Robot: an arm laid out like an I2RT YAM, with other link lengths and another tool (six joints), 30 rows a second.
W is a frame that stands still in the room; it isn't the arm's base.
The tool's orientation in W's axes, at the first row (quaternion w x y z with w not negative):
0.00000, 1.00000, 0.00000, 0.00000
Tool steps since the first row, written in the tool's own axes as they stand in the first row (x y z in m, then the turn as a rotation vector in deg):
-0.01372, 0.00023, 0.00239, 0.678, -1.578, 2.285
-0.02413, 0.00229, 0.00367, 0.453, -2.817, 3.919
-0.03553, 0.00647, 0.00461, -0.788, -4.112, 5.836
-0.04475, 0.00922, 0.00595, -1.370, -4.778, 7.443
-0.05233, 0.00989, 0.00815, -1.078, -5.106, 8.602
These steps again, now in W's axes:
-0.01372, -0.00023, -0.00239, 0.678, 1.578, -2.285
-0.02413, -0.00229, -0.00367, 0.453, 2.817, -3.919
-0.03553, -0.00647, -0.00461, -0.788, 4.112, -5.836
-0.04475, -0.00922, -0.00595, -1.370, 4.778, -7.443
-0.05233, -0.00989, -0.00815, -1.078, 5.106, -8.602

